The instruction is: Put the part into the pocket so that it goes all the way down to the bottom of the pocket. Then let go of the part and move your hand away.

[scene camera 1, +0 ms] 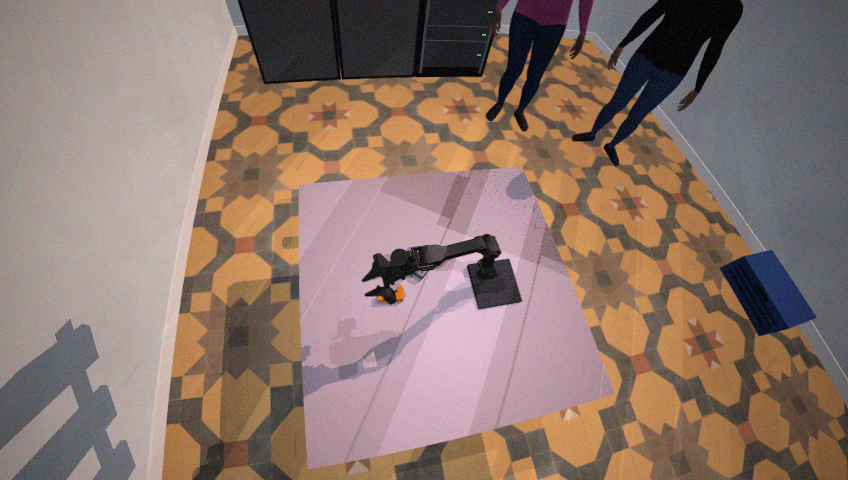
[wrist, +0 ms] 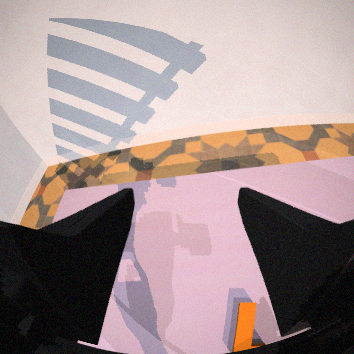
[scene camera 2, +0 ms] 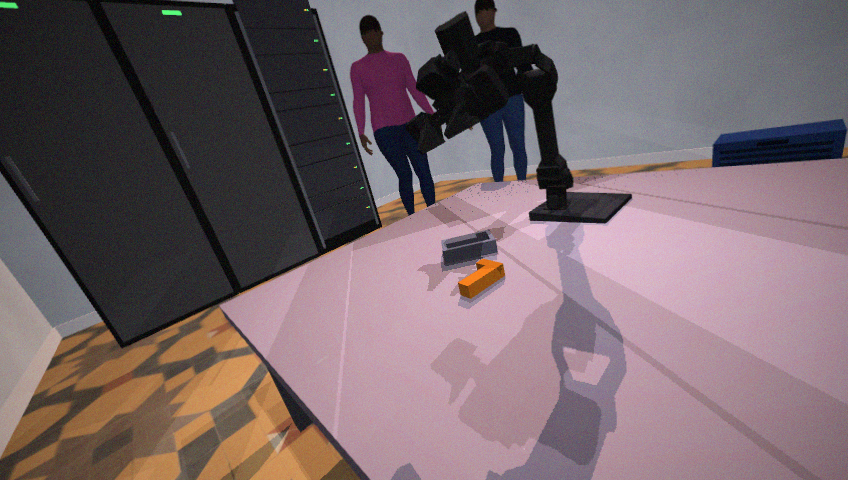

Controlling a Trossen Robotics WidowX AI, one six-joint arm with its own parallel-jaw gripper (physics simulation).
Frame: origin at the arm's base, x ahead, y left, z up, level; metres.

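Seen in the pictures: gripper, fingertip midpoint: (scene camera 1: 363, 288) (wrist: 186, 195) (scene camera 2: 432, 144); arm's base at its link origin: (scene camera 1: 484, 273) (scene camera 2: 556, 206).
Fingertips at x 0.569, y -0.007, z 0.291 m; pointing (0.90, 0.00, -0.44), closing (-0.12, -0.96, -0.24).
Pixels of each thing's middle, then the offset from my fingertips to it. Level surfaces: height alone.
- orange L-shaped part at the middle of its body: (wrist: 251, 329) (scene camera 2: 477, 277) (scene camera 1: 390, 294) 0.121 m back, 0.047 m right, 0.300 m down
- grey block with the pocket, body centre: (scene camera 2: 468, 245) (scene camera 1: 415, 263) 0.277 m back, 0.152 m right, 0.297 m down
- pink table top at its surface level: 0.315 m down
The orange L-shaped part (scene camera 1: 399, 293) (scene camera 2: 482, 280) (wrist: 245, 325) lies on the pink table top, outside the pocket and a little apart from it. The grey block with the pocket (scene camera 1: 420, 274) (scene camera 2: 468, 253) stands beside the part, its opening facing up. The arm hides much of the block in the scene camera 1 view, and the block does not show in the wrist view. My gripper (scene camera 1: 364, 287) (scene camera 2: 435, 142) (wrist: 186, 195) is open and empty, high above the table. In the wrist view the part shows low, near the right finger.
The arm's dark base plate (scene camera 1: 497, 294) (scene camera 2: 601, 208) stands on the pink table top (scene camera 1: 428, 368) (scene camera 2: 380, 356), behind the part in the scene camera 2 view. Dark cabinets (scene camera 1: 291, 41) (scene camera 2: 172, 148), two people and a blue box (scene camera 1: 773, 291) (scene camera 2: 779, 142) are beyond the table.
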